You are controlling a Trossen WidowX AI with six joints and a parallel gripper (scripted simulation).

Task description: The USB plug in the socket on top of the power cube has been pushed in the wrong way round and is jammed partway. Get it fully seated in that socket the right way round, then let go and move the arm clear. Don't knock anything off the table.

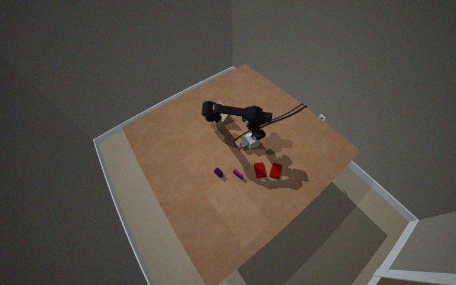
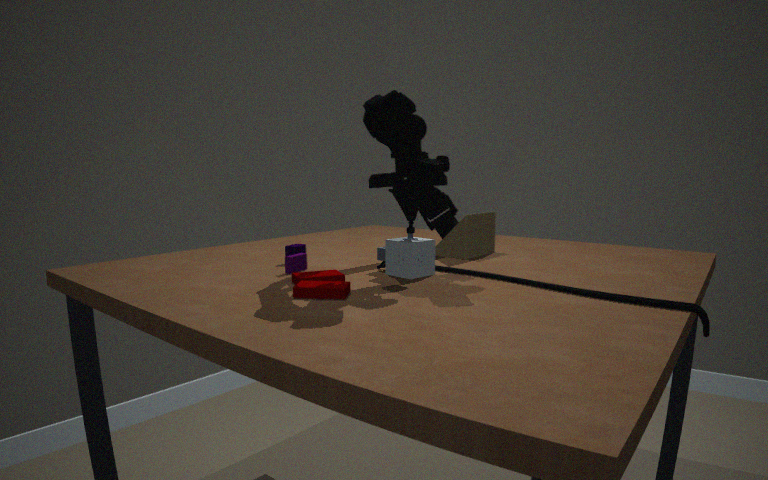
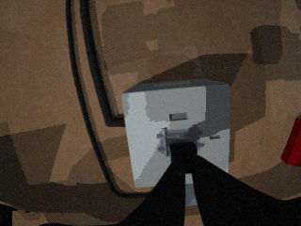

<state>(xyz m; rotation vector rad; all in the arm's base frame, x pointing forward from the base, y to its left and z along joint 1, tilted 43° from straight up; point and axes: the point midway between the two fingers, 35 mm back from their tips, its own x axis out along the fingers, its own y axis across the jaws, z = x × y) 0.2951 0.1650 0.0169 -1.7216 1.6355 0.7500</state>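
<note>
Now: gripper tip 20 mm above the USB plug.
</note>
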